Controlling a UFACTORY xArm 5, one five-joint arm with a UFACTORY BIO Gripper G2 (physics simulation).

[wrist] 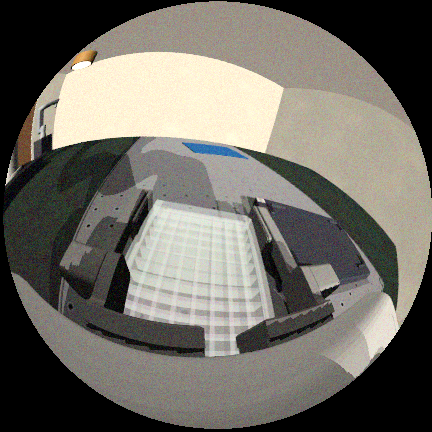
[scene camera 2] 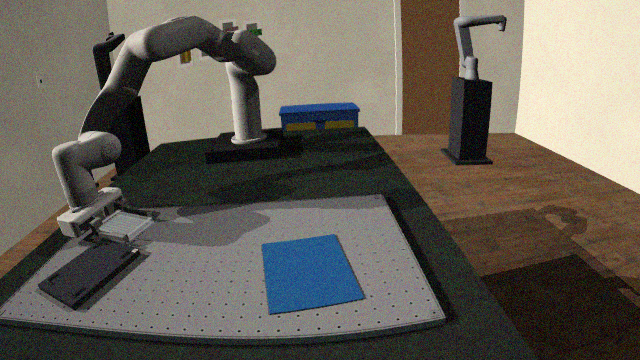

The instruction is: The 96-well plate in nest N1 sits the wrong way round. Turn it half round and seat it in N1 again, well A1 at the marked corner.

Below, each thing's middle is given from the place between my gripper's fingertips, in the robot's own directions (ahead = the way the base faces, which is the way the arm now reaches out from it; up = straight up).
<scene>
Now: the clear 96-well plate (scene camera 2: 133, 225) 60 mm to the right of my hand, 10 mm below it and 10 mm behind it. From my hand the other things lie so: flat blue mat (scene camera 2: 302, 274): 340 mm to the left, 100 mm ahead, 20 mm below.
</scene>
